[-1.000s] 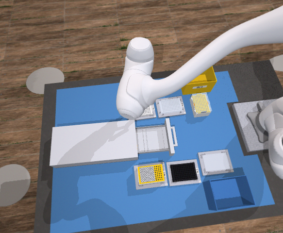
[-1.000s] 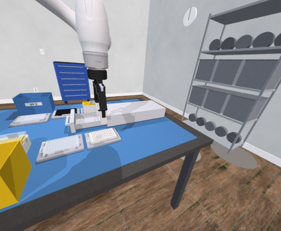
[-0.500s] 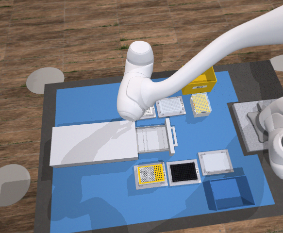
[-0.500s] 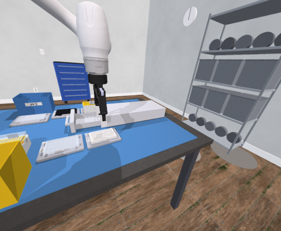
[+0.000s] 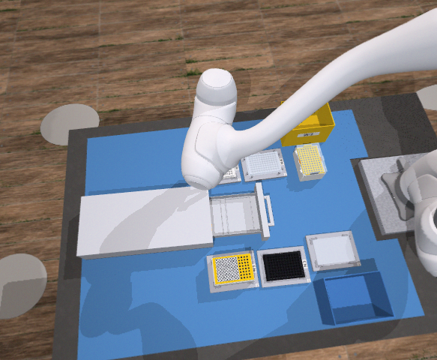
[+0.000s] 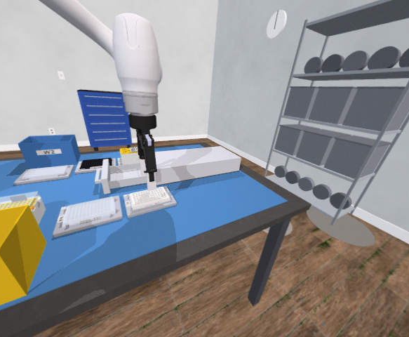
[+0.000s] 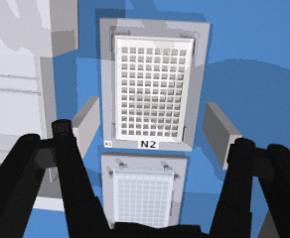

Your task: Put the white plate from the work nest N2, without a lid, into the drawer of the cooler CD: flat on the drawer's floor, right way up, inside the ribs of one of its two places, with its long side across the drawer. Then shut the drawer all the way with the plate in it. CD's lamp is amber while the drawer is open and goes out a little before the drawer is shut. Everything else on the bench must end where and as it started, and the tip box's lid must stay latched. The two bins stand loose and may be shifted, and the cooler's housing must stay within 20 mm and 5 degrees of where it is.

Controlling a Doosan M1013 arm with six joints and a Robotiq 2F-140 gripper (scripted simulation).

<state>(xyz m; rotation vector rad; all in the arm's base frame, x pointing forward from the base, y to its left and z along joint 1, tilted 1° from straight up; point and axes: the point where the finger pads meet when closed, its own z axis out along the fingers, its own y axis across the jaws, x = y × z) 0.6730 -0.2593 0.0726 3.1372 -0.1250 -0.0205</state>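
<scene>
Now: the white plate 9 cm below my hand. From my hand the other things lie so: drawer: 19 cm to the left, 8 cm below; then yellow bin: 37 cm behind, 10 cm to the right, 7 cm below; then yellow tip box: 37 cm to the left, 5 cm below, 3 cm ahead.
</scene>
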